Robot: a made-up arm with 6 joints.
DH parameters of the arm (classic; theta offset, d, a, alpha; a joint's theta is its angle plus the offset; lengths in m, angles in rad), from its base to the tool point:
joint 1: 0 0.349 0 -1.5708
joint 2: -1.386 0 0.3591 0
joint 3: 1.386 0 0.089 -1.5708
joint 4: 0 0.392 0 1.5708
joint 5: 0 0 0.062 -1.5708
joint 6: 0 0.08 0 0
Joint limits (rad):
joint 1: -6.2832..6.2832
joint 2: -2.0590..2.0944
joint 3: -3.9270..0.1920
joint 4: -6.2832..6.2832
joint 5: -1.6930..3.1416
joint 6: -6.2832..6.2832
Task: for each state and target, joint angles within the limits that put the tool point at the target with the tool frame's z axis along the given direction. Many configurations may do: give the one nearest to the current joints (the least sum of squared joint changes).
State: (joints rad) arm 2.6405 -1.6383 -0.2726 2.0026 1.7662 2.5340
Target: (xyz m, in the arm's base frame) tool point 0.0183 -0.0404 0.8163 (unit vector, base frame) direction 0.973 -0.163 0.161
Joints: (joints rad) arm 3.1993 -1.1772 -0.6991 2.6827 2.6246 2.5340
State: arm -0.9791 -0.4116 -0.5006 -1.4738 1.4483 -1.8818
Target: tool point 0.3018 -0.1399 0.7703 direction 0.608 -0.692 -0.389
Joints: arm -0.4544 -0.6451 -0.9319 -0.7329 0.5592 -1.8818
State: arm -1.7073 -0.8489 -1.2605 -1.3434 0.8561 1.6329
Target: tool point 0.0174 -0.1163 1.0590 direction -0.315 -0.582 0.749
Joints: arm -1.7947 -0.6934 -1.6756 -1.9281 0.1912 1.6329
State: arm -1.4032 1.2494 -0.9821 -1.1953 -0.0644 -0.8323
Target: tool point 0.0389 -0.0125 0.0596 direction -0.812 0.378 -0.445
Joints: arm -0.8511 1.0899 -0.2244 -1.0817 0.4218 -0.8323
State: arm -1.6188 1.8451 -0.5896 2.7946 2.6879 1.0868
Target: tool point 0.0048 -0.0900 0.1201 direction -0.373 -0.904 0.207
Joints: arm -1.9634 1.4678 -0.1071 2.4660 3.1397 1.0868
